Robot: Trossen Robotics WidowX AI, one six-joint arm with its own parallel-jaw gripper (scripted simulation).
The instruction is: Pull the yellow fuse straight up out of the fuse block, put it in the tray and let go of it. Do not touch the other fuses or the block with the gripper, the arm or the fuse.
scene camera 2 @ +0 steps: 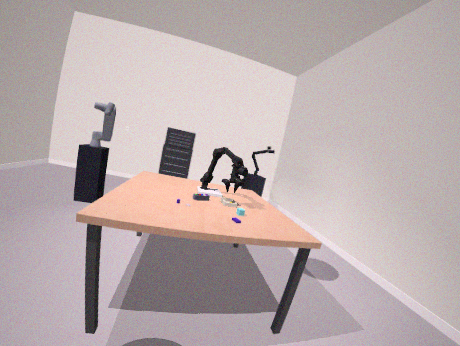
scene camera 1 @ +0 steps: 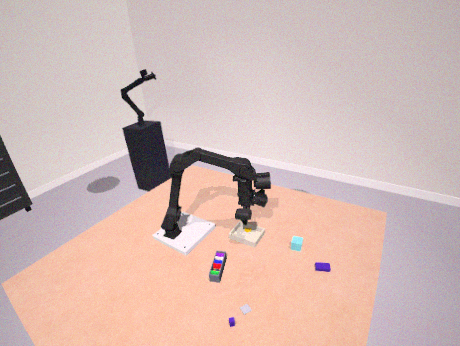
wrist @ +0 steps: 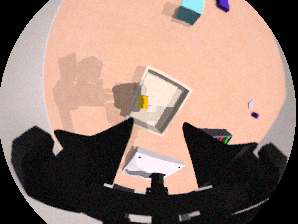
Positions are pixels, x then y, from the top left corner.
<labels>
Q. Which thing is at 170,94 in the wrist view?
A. A cream tray.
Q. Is the gripper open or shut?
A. Open.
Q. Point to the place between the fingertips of the gripper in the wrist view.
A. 158,123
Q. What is the gripper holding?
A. Nothing.
</labels>
